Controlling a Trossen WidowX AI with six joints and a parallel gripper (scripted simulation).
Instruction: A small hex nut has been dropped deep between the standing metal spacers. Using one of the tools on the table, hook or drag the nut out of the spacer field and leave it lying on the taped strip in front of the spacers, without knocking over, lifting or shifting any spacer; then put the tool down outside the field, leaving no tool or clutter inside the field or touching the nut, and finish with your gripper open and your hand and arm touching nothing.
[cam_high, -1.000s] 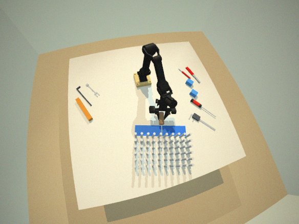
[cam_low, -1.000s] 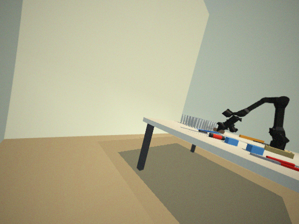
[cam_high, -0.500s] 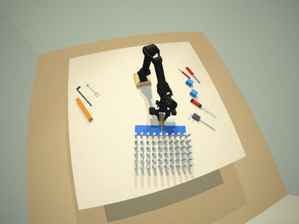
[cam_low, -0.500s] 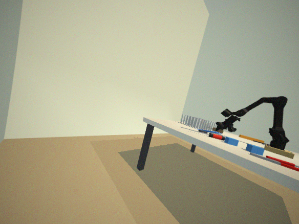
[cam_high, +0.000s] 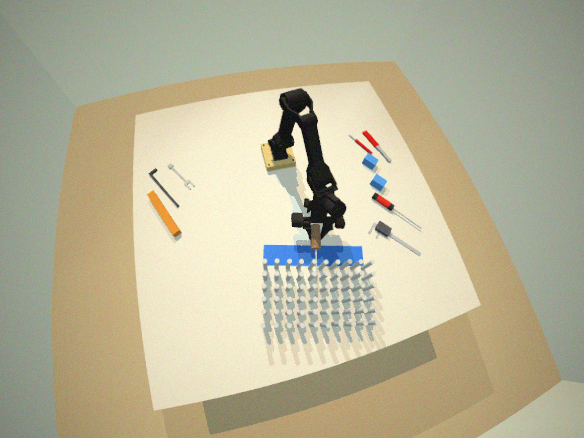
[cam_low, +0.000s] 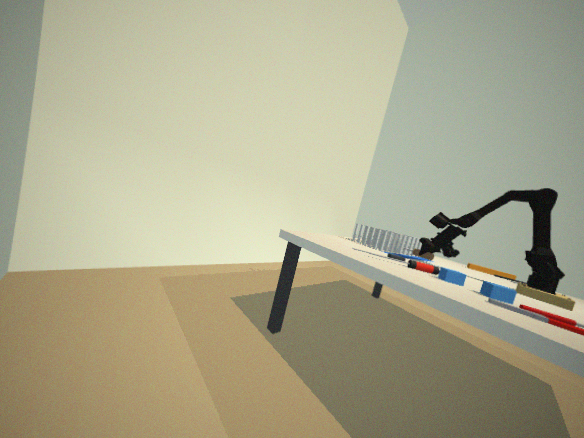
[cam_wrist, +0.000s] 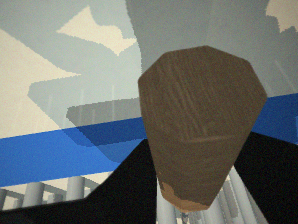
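My gripper tip is 5 cm short of the blue taped strip, 3 cm above it and 1 cm to the left of it. The rest, counted from my gripper tip: wooden-handled hook tool: 10 cm ahead, 3 cm to the right; then orange bar: 55 cm to the right, 25 cm behind, 1 cm below; then grey forked tool: 47 cm to the right, 42 cm behind, 3 cm below.
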